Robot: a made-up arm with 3 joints.
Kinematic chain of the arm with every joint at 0, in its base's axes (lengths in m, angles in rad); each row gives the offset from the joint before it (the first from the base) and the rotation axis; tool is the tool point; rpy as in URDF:
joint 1: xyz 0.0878 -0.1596 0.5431 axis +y
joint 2: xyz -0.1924 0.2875 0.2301 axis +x
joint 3: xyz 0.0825 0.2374 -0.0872 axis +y
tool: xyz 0.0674 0.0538 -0.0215 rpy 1.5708 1.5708 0
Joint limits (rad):
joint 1: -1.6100..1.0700
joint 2: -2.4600..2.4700
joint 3: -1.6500..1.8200
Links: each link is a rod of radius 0.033 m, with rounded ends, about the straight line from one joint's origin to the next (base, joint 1, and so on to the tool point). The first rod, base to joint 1, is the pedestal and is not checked.
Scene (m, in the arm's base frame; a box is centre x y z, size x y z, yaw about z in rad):
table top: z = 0
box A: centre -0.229 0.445 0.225 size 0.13 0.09 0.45 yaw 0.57
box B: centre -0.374 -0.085 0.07 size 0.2 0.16 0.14 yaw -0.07
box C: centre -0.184 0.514 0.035 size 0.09 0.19 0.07 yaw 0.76
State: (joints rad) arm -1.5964 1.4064 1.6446
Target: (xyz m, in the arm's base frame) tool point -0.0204 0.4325 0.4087
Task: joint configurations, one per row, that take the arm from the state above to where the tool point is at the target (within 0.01 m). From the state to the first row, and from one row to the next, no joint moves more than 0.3 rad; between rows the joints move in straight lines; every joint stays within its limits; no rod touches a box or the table.
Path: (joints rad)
1: -1.3862 1.1201 1.5273
2: -1.1760 0.8339 1.4100
3: -0.9658 0.5476 1.2928
4: -0.7557 0.2613 1.1755
5: -0.5455 -0.0250 1.0582
6: -0.7978 0.0054 1.2041
7: -1.0501 0.0359 1.3500
8: -1.3024 0.0663 1.4959
9: -1.5547 0.0967 1.6418

